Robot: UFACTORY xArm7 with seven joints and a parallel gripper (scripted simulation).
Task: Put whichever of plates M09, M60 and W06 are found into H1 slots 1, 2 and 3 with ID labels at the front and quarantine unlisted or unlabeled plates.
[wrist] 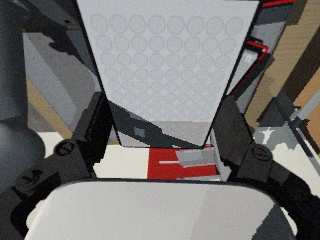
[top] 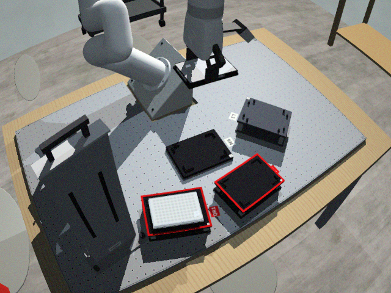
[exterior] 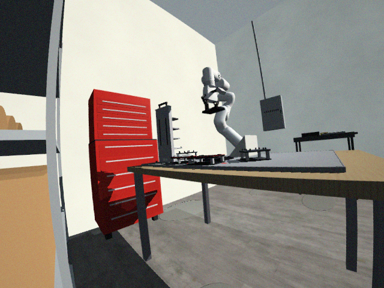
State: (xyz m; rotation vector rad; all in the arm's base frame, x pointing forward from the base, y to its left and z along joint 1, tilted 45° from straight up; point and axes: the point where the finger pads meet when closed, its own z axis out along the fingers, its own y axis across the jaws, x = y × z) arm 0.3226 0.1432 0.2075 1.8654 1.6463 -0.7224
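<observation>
Now: hand 330 mm above the black nest N6 and 10 mm to the right of it. Round my hand: landing nest L1: 290 mm below, 250 mm to the left, 20 mm ahead; then white well plate: 290 mm below, 160 mm to the right, 150 mm ahead; then dark-framed plate: 10 mm to the left, 10 mm below.
</observation>
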